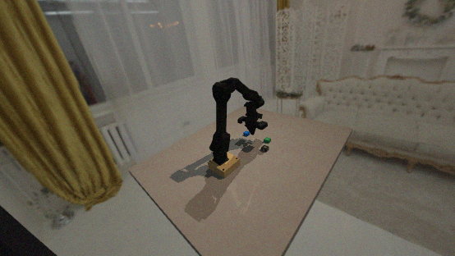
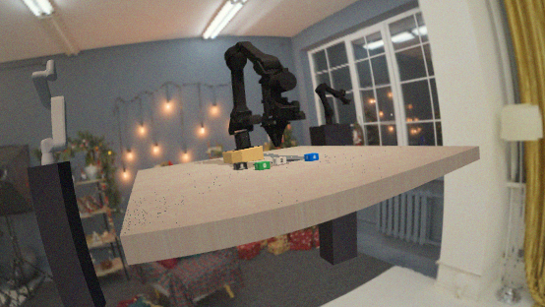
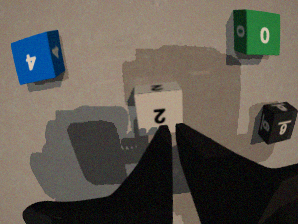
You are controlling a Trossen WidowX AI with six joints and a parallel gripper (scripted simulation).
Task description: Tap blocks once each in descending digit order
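Now: gripper tip 10 mm past the white block and 40 mm above it. Also, from my gripper tip: black block (20 mm behind, 110 mm to the right, 40 mm below); blue block (40 mm ahead, 90 mm to the left, 40 mm below); green block (60 mm ahead, 70 mm to the right, 40 mm below).
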